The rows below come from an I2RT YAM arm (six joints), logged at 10 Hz.
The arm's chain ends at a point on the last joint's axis. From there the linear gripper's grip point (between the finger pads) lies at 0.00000 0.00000 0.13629 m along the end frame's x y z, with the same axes.
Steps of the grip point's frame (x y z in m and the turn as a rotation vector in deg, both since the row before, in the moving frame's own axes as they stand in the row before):
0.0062, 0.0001, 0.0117, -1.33, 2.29, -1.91
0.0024, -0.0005, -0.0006, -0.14, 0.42, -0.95
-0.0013, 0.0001, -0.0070, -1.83, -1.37, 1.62
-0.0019, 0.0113, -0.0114, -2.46, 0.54, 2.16
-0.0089, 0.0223, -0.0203, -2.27, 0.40, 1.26
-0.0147, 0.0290, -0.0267, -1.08, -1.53, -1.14
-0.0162, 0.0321, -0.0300, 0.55, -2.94, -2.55
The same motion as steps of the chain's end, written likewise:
0.0007, -0.0030, 0.0118, -1.33, 2.29, -1.91
0.0014, -0.0008, -0.0006, -0.14, 0.42, -0.95
0.0020, -0.0042, -0.0069, -1.83, -1.37, 1.62
-0.0031, 0.0054, -0.0113, -2.46, 0.54, 2.16
-0.0098, 0.0169, -0.0202, -2.27, 0.40, 1.26
-0.0111, 0.0264, -0.0266, -1.08, -1.53, -1.14
-0.0092, 0.0333, -0.0298, 0.55, -2.94, -2.55

